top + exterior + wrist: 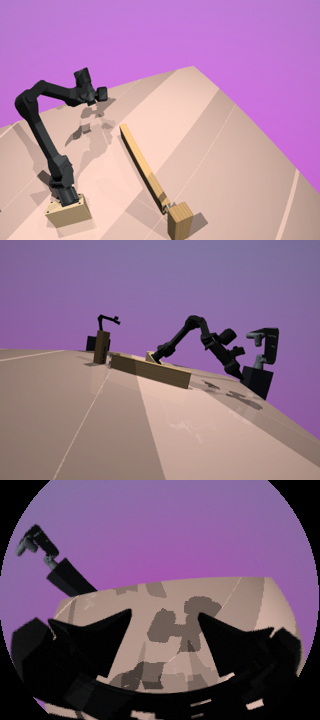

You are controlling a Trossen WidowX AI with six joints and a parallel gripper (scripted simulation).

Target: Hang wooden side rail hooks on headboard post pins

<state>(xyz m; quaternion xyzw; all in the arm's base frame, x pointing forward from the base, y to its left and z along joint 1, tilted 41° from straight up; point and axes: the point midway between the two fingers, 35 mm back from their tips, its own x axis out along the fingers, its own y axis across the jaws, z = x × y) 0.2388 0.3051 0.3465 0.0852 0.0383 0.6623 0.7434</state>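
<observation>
Right now my gripper tip is 730 mm to the left of the wooden headboard post, 20 mm short of it and 10 mm above it.
</observation>
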